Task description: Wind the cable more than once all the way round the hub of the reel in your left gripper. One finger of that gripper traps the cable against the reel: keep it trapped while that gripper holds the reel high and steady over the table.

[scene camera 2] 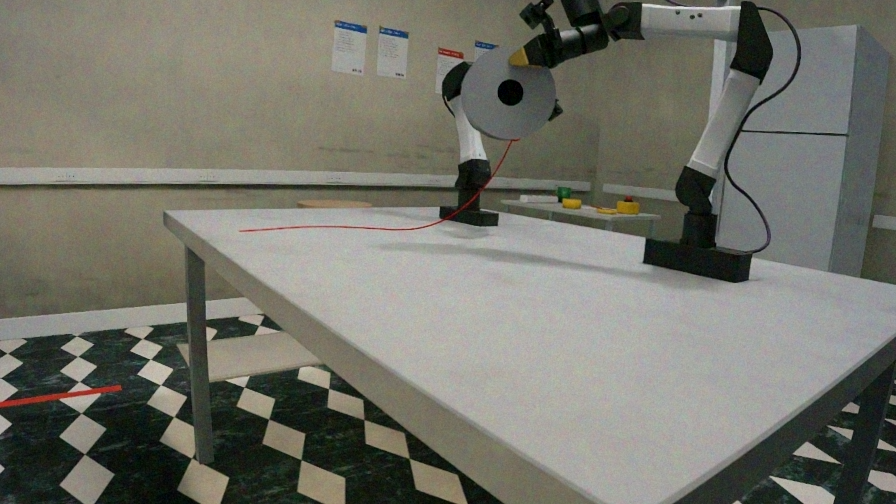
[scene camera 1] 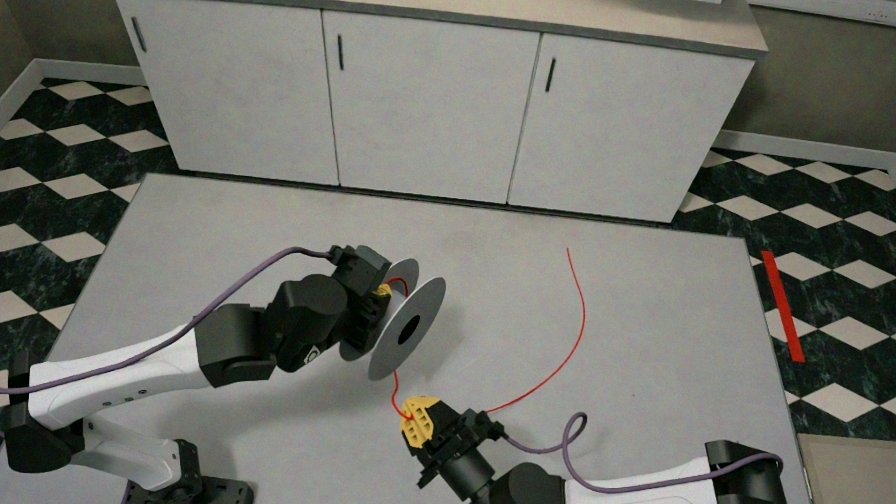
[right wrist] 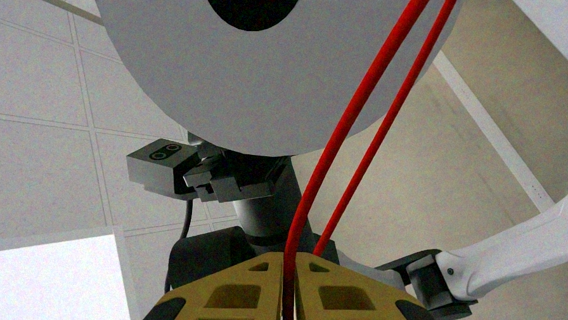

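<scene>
My left gripper [scene camera 1: 383,290] [scene camera 2: 518,57] is shut on the grey two-flanged reel [scene camera 1: 407,329] [scene camera 2: 482,94] [right wrist: 250,90], held tilted high over the table. The red cable [scene camera 1: 406,287] [right wrist: 347,120] curves from beside the yellow finger in between the flanges; the hub is mostly hidden, so I cannot count turns. The cable leaves below the reel and runs to my right gripper [scene camera 1: 411,416] [right wrist: 289,260], which is shut on it close below the reel. Two red strands cross in front of the flange in the right wrist view. The tail lies in a curve on the table.
The pale table [scene camera 1: 657,351] [scene camera 2: 501,325] bears both arm bases [scene camera 2: 698,260] [scene camera 2: 468,216]. White cupboards [scene camera 1: 432,106] stand beyond its far edge. The left arm [scene camera 1: 125,369] reaches in from the left, the right arm [scene camera 1: 639,482] from the lower right. A purple lead loops beside the right arm.
</scene>
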